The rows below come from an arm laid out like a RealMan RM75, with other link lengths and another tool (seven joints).
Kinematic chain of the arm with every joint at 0, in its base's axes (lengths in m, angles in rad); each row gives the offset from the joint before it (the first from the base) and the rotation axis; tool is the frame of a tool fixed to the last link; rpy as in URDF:
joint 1: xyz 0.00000 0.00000 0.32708 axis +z
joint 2: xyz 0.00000 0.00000 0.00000 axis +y
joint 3: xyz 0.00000 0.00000 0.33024 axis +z
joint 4: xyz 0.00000 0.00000 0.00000 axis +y
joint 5: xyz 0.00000 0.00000 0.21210 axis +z
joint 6: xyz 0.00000 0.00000 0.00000 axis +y
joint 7: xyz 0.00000 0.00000 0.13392 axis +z
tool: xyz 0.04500 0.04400 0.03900 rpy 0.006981 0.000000 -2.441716
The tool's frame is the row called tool.
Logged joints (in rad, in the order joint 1, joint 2, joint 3, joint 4, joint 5, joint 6, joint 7), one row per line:
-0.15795, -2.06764, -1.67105, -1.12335, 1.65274, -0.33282, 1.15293
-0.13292, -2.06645, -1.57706, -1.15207, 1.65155, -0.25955, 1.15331
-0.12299, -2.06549, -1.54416, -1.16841, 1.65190, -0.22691, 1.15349
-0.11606, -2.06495, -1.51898, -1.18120, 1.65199, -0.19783, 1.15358
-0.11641, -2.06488, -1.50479, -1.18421, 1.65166, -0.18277, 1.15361
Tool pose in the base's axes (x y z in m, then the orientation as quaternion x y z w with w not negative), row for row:
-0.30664, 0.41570, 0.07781, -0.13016, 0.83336, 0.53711, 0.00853
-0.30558, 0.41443, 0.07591, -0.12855, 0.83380, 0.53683, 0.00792
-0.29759, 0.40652, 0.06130, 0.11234, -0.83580, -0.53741, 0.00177
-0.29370, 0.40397, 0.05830, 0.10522, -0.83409, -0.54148, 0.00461
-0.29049, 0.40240, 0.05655, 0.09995, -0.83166, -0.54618, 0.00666
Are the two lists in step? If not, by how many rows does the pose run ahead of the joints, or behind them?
The pose runs 1 row behind the joints: the pose in row i belongs to the joints in row i - 1.
